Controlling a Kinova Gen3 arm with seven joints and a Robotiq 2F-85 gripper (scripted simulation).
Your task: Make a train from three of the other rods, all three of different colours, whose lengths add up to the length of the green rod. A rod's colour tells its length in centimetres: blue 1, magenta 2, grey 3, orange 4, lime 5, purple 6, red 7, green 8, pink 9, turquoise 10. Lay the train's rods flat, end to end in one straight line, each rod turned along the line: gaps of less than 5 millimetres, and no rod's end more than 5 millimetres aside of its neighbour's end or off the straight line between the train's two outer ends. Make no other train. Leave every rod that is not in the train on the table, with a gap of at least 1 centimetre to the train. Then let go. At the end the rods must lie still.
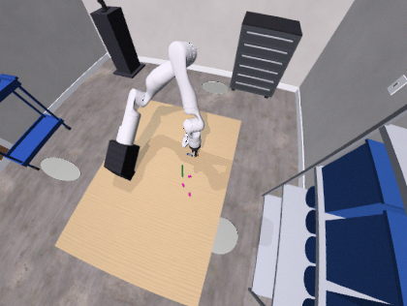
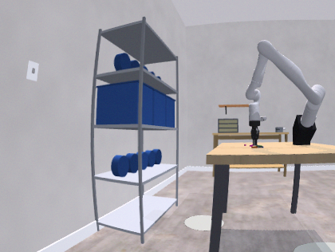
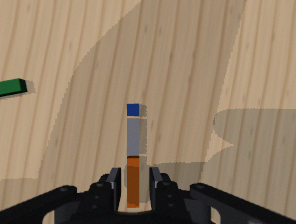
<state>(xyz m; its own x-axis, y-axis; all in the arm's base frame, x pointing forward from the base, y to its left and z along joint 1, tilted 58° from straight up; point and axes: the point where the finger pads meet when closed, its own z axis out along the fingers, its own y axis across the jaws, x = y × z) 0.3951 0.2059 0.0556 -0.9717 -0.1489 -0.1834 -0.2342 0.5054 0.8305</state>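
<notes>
Now: hand 30 mm above the orange rod. The rest, counted from my hand: grey rod 30 mm below, 30 mm behind, 10 mm to the right; small blue rod 50 mm behind, 30 mm below, 10 mm to the right; green rod 140 mm to the right, 40 mm behind, 30 mm below.
</notes>
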